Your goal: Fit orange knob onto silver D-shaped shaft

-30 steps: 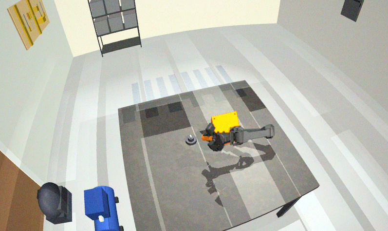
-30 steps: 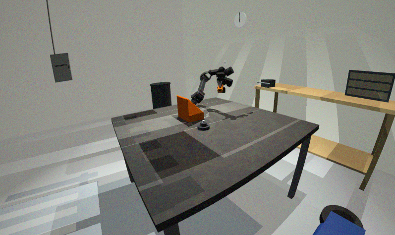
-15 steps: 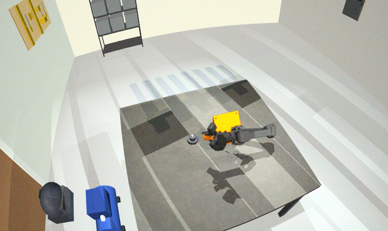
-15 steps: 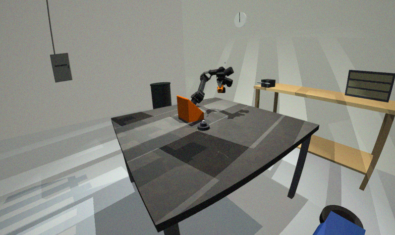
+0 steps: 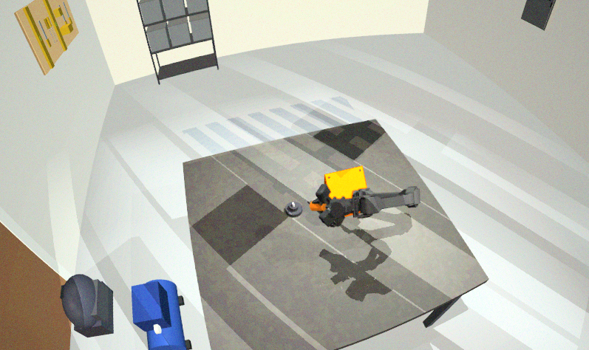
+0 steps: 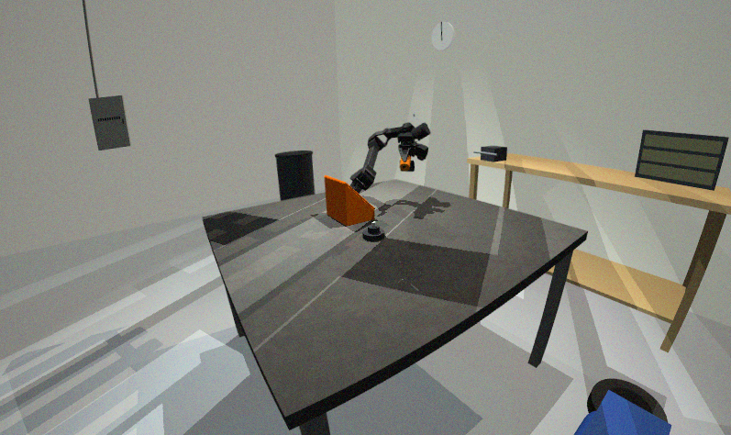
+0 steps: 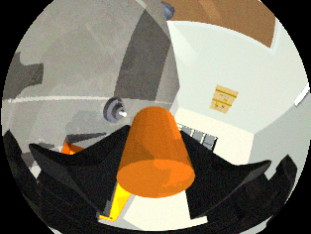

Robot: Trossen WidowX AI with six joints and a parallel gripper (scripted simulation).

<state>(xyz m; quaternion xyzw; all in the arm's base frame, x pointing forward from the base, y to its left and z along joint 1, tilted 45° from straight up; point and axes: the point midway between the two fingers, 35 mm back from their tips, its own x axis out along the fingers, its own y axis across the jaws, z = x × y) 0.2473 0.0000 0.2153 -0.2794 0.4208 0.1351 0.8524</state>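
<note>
The orange knob lies 20 mm to the left of my gripper tip, 20 mm behind it and 20 mm above it. From my gripper tip the other things lie so: round pedestal 220 mm below, 180 mm to the right, 60 mm ahead.
</note>
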